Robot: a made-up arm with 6 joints.
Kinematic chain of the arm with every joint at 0, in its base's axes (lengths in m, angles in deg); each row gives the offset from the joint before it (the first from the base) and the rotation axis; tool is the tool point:
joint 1: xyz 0 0 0.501 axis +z
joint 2: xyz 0.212 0 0 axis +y
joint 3: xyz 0 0 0.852 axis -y
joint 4: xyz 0 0 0.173 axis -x
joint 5: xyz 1.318 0 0 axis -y
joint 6: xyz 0.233 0 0 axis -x
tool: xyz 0 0 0
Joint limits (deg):
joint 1: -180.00..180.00
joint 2: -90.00..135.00
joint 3: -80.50..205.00
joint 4: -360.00..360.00
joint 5: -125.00..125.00
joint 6: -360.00..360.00
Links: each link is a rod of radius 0.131 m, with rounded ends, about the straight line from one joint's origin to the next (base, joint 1, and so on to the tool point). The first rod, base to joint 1, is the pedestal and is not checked.
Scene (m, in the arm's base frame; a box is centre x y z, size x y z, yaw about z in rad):
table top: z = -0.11
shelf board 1: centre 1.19 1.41 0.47 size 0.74 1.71 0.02 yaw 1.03
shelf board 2: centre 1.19 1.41 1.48 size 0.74 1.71 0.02 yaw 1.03
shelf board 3: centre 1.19 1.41 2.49 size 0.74 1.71 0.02 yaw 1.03
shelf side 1: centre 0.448 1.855 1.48 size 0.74 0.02 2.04 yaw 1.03
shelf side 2: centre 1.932 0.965 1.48 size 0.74 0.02 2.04 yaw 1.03
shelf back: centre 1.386 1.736 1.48 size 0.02 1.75 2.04 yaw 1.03
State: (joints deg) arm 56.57 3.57 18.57 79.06 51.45 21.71
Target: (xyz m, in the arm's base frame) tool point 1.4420 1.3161 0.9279
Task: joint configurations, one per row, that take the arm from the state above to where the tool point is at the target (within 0.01 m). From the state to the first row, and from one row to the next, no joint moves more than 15 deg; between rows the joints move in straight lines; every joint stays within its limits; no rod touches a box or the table.
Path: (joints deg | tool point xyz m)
1: 55.43 -10.36 6.73 81.46 56.77 21.71 | 0.6251 1.2468 1.9570
2: 54.28 -24.30 -5.12 83.87 62.09 21.71 | 0.5024 1.0493 1.9305
3: 42.53 -26.22 -19.98 86.84 66.41 21.71 | 0.7537 0.9807 1.6024
4: 30.78 -28.15 -34.85 89.81 70.74 21.71 | 0.9318 0.8111 1.2620
5: 19.02 -30.08 -49.71 92.79 75.06 21.71 | 1.0020 0.5833 0.9279
6: 23.56 -17.43 -37.72 89.92 68.84 21.71 | 1.1341 0.7316 0.9902
7: 28.11 -4.78 -25.73 87.05 62.61 21.71 | 1.2589 0.9067 1.0120
8: 32.65 7.87 -13.74 84.17 56.39 21.71 | 1.3650 1.1039 0.9912
9: 37.19 20.52 -1.75 81.30 50.17 21.71 | 1.4420 1.3161 0.9280

